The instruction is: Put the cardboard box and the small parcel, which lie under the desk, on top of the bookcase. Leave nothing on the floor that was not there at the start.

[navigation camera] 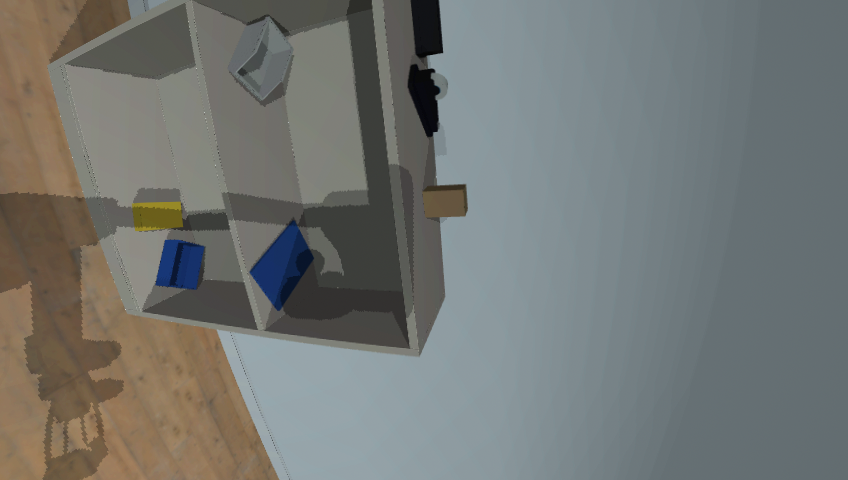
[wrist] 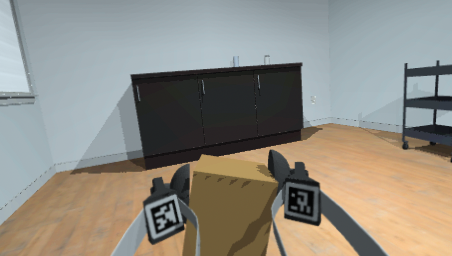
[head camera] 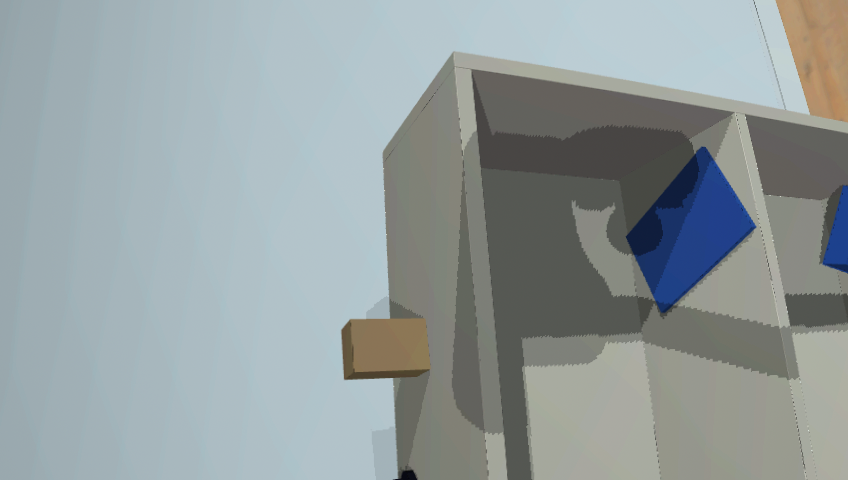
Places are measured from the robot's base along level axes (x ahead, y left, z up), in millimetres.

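Where they show: gripper, fingertip midpoint: [wrist: 228, 176].
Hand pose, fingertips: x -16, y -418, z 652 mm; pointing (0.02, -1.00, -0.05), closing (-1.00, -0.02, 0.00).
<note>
Each offset is from my fingertips to the top centre of the thing. "spot": to the spot under its first point.
The white-grey bookcase @(spot: dy +382, dx +745, dz +408 mm) [head camera: 425, 190] [navigation camera: 429, 279] appears turned on its side in the head and navigation views, its top facing left in the head view and right in the navigation view. A small brown parcel @(dy +570, dx +734, dz +498 mm) [head camera: 389, 346] [navigation camera: 445, 201] stands on that top. In the wrist view my gripper [wrist: 228, 176] is shut on a larger brown cardboard box @(dy +20, dx +2, dz +22 mm) [wrist: 227, 215], with one fingertip at each side; the box's lower part is cut off by the frame. The gripper does not show in the head or navigation view. The desk does not show.
Two black things @(dy +955, dx +640, dz +462 mm) [navigation camera: 427, 26] @(dy +780, dx +679, dz +478 mm) [navigation camera: 423, 98] stand on the bookcase top beside the parcel. Its compartments hold a blue panel @(dy +417, dx +755, dz +0 mm) [head camera: 690, 231] [navigation camera: 282, 264], a blue bin @(dy +398, dx +789, dz -477 mm) [navigation camera: 180, 264], a yellow block @(dy +569, dx +717, dz -507 mm) [navigation camera: 157, 215] and a grey bowl @(spot: dy +941, dx +626, dz +4 mm) [navigation camera: 261, 59]. A dark cabinet [wrist: 170, 115] and cart [wrist: 430, 71] stand farther off.
</note>
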